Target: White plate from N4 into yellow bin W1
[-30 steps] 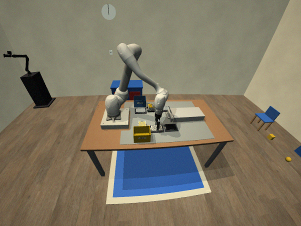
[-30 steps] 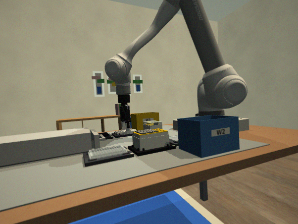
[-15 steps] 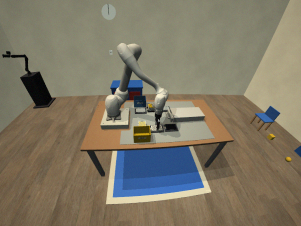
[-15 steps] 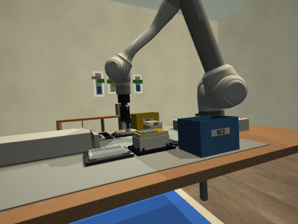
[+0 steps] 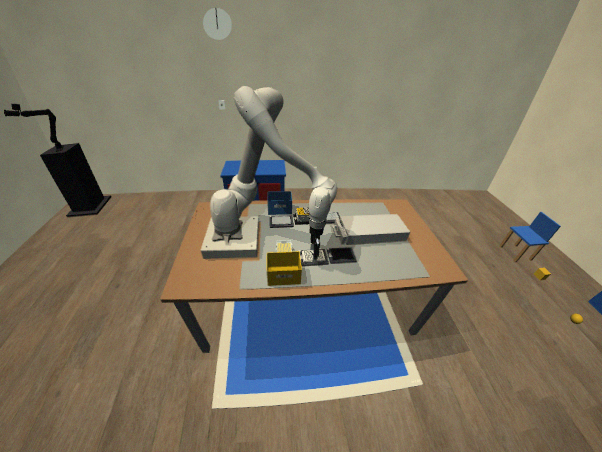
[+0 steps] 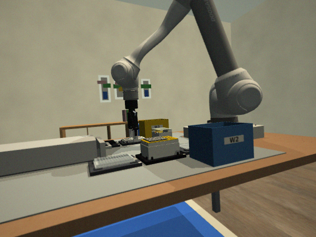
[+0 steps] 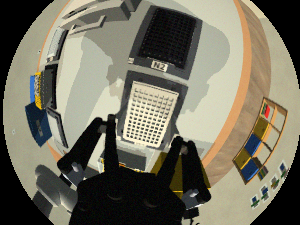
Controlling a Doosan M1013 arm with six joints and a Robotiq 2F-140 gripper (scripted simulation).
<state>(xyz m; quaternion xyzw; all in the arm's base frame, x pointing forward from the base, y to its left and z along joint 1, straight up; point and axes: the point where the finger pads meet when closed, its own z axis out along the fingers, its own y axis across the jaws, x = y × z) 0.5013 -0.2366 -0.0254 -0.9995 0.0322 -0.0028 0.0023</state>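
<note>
My hand is 19 cm past the yellow bin W1 and 11 cm to the left of it. Round my hand: yellow-topped tip box: 38 cm to the left, 2 cm ahead, 2 cm above; then long grey box: 39 cm ahead, 17 cm to the left; then blue bin W2: 53 cm to the left, 14 cm behind.
</note>
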